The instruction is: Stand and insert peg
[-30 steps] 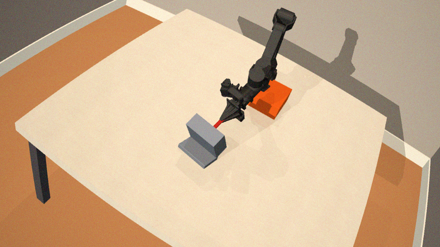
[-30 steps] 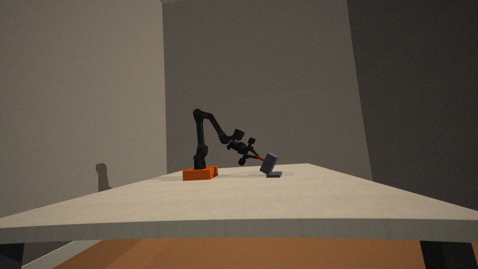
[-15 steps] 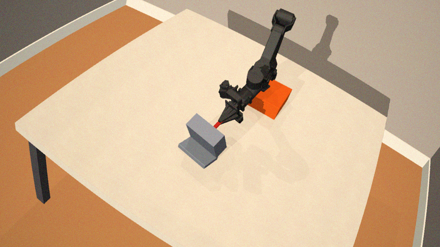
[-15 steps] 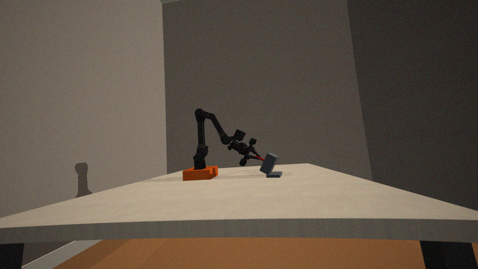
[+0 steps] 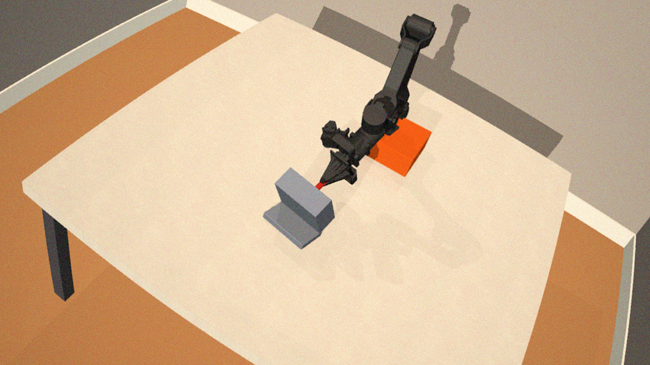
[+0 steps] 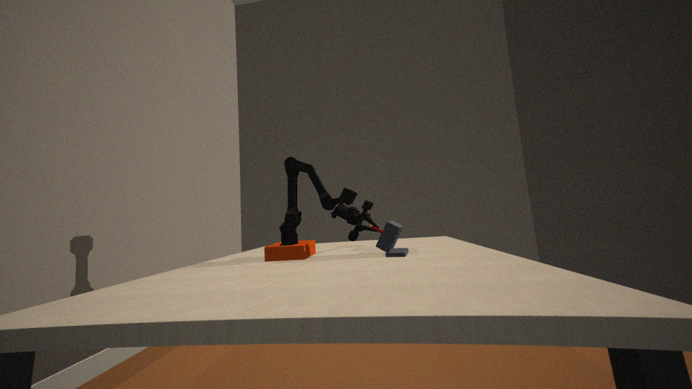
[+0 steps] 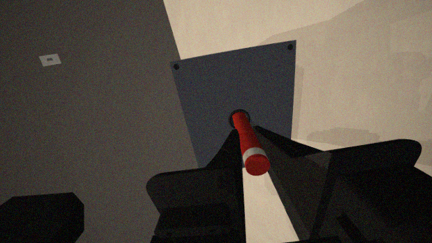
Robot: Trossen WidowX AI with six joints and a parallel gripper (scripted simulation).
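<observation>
Right now my gripper tip is 50 mm short of the grey sloped panel and 30 mm above it. From my gripper tip the other things lie so: red peg (10 mm behind, 10 mm above); then flat foot (100 mm below, 70 mm ahead).
</observation>
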